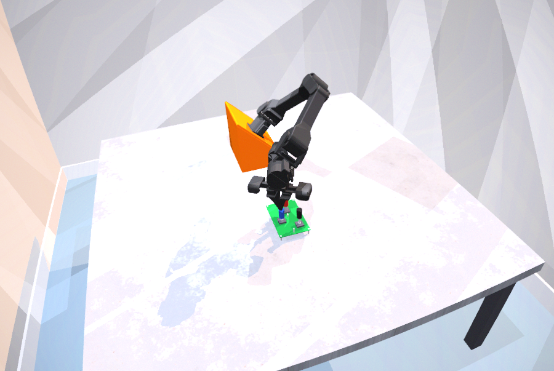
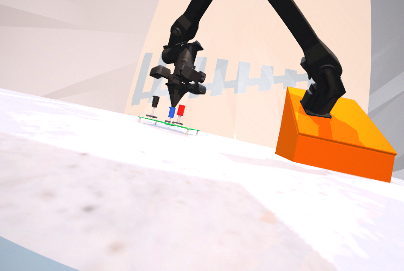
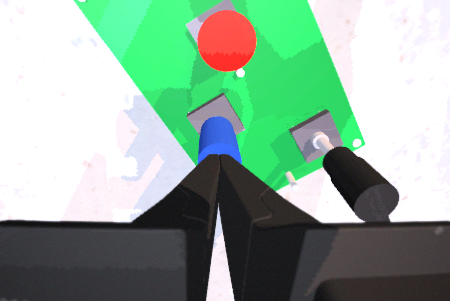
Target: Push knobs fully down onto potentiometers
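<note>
Now: gripper tip 1 cm above the blue knob. Round my gripper tip: black knob: 4 cm to the left, 4 cm ahead.
</note>
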